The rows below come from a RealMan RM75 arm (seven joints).
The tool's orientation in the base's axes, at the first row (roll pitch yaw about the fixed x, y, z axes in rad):
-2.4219, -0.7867, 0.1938
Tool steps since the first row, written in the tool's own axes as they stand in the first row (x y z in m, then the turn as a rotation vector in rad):
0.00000, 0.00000, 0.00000, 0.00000, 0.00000, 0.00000
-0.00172, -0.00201, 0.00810, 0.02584, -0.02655, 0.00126
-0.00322, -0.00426, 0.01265, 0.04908, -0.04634, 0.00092
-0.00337, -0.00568, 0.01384, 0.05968, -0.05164, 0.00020
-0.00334, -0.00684, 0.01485, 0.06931, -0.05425, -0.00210
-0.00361, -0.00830, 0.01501, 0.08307, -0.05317, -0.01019
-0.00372, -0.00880, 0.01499, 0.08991, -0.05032, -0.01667
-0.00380, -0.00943, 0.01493, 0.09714, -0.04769, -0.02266
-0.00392, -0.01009, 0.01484, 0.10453, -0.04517, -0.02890
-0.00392, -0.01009, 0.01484, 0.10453, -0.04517, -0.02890
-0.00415, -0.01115, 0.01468, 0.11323, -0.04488, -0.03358
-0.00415, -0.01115, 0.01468, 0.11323, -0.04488, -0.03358
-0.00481, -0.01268, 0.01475, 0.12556, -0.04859, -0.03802
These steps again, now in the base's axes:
0.00000, 0.00000, 0.00000, 0.00000, 0.00000, 0.00000
0.00080, 0.00714, -0.00458, 0.00240, 0.02166, 0.02998
0.00020, 0.01180, -0.00701, 0.00644, 0.03740, 0.05583
-0.00029, 0.01359, -0.00709, 0.01031, 0.04173, 0.06619
-0.00056, 0.01511, -0.00707, 0.01450, 0.04301, 0.07544
-0.00157, 0.01614, -0.00666, 0.02148, 0.03812, 0.08898
-0.00195, 0.01643, -0.00650, 0.02538, 0.03235, 0.09593
-0.00241, 0.01678, -0.00623, 0.02960, 0.02714, 0.10301
-0.00293, 0.01713, -0.00596, 0.03378, 0.02183, 0.11038
-0.00293, 0.01713, -0.00596, 0.03378, 0.02183, 0.11038
-0.00379, 0.01766, -0.00554, 0.03813, 0.01932, 0.11889
-0.00379, 0.01766, -0.00554, 0.03813, 0.01932, 0.11889
-0.00514, 0.01862, -0.00534, 0.04268, 0.02007, 0.13171

